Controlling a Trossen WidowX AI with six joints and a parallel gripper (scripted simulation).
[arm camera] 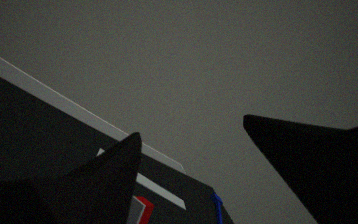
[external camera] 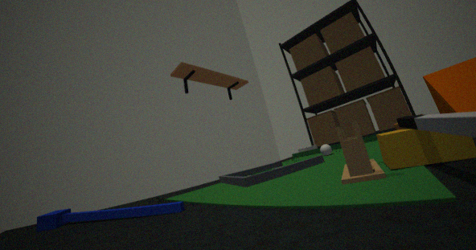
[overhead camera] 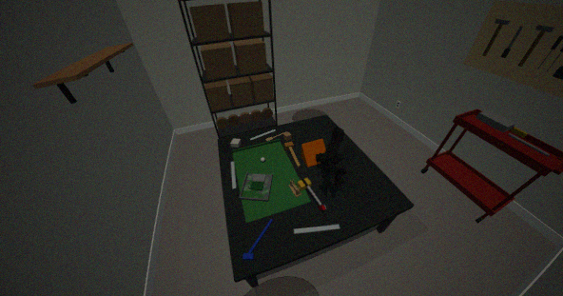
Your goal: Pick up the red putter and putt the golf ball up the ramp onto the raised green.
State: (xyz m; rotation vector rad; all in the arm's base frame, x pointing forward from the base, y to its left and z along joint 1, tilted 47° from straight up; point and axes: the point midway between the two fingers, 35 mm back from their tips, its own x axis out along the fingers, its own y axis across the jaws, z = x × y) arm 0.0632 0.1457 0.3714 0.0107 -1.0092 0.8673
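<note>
Right now the red putter is 130 mm ahead of my gripper tip, 70 mm to the right of it and 160 mm below it. The rest, counted from my gripper tip: wooden stand 240 mm ahead, 160 mm to the right, 170 mm below; then blue putter 550 mm ahead, 150 mm to the left, 190 mm below; then yellow block 160 mm ahead, 180 mm to the right, 180 mm below.
</note>
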